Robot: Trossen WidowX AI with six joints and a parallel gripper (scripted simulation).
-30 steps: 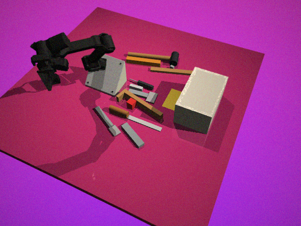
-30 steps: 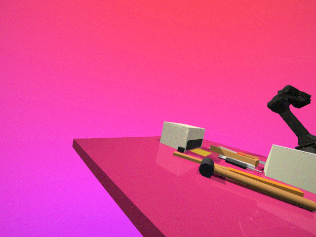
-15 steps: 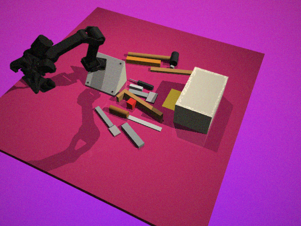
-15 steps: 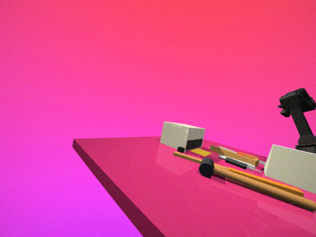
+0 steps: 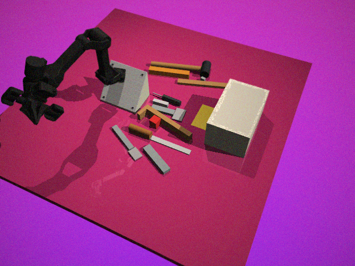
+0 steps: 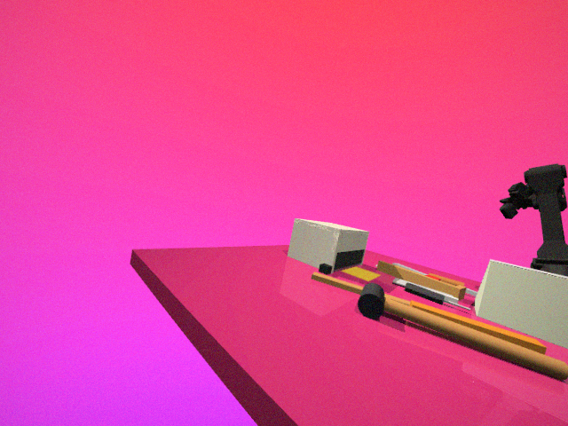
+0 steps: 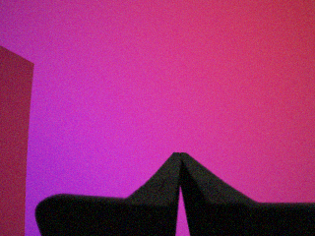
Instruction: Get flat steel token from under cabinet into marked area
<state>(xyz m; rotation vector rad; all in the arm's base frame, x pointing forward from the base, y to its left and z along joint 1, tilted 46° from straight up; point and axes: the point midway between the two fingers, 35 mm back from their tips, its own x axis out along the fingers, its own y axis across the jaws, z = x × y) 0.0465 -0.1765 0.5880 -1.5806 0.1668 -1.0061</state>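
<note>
The orange bar is 78 cm to the left of my gripper tip, 39 cm below it and 15 cm ahead of it. Round my gripper tip: red cube: 42 cm to the left, 39 cm below, 21 cm ahead; dark screwdriver: 60 cm to the left, 39 cm below, 19 cm ahead; grey token: 61 cm ahead, 60 cm to the left, 40 cm below.
</note>
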